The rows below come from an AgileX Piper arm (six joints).
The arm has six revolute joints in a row. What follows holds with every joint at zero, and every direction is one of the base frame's. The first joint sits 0.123 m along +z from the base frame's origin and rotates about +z. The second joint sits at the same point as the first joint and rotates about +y. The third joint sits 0.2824 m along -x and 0.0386 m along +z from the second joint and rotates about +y. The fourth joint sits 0.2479 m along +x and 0.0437 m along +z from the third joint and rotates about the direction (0.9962, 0, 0.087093). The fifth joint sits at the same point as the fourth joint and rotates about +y. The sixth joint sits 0.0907 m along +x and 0.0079 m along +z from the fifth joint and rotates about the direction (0.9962, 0, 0.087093). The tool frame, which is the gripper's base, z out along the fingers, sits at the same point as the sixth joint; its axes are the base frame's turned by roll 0, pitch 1.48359 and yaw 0 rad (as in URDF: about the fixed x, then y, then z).
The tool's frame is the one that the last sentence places.
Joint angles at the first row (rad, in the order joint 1, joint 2, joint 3, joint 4, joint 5, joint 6):
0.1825 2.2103 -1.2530 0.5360 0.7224 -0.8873
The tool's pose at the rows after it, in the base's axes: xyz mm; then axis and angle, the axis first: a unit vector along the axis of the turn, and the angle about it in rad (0 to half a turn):
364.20 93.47 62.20 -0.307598 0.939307 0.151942 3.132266
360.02 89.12 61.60 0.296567 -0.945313 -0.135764 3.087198
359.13 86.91 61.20 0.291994 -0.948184 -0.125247 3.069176
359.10 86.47 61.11 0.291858 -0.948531 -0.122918 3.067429
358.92 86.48 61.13 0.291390 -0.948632 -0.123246 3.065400
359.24 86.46 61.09 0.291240 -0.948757 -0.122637 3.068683
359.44 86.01 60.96 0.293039 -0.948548 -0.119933 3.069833
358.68 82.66 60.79 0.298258 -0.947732 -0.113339 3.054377
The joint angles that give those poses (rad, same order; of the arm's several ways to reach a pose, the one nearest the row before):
0.1788 2.2103 -1.2530 0.4371 0.7836 -0.7789
0.1788 2.2103 -1.2537 0.3618 0.8250 -0.6925
0.1788 2.2103 -1.2537 0.3273 0.8327 -0.6558
0.1788 2.2103 -1.2537 0.3206 0.8327 -0.6505
0.1788 2.2103 -1.2537 0.3206 0.8347 -0.6493
0.1788 2.2103 -1.2537 0.3206 0.8312 -0.6493
0.1788 2.2103 -1.2537 0.3138 0.8286 -0.6482
0.1741 2.2103 -1.2537 0.2880 0.8404 -0.6434

